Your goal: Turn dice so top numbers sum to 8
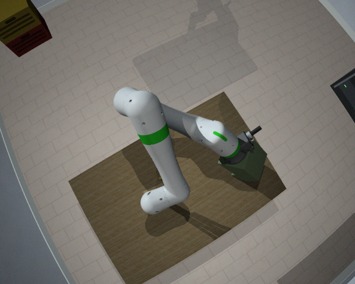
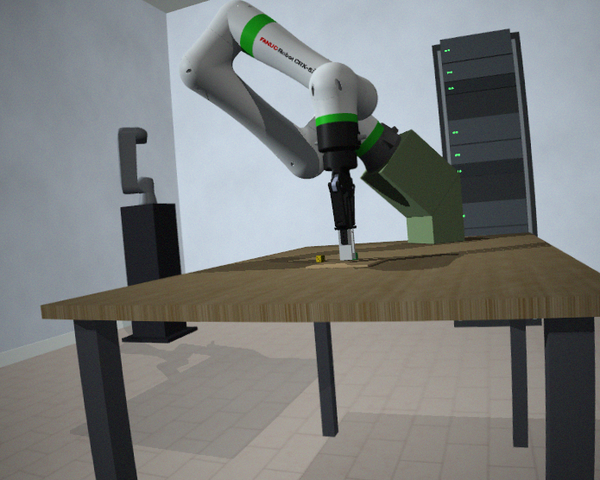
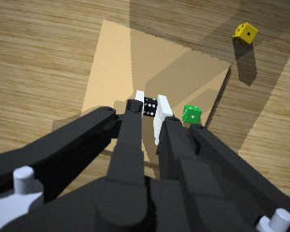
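The black die is 3 cm below my hand. Round my hand: tan mat: 4 cm below; yellow die: 9 cm behind, 9 cm to the right, 4 cm below; green die: 5 cm behind, 3 cm below.
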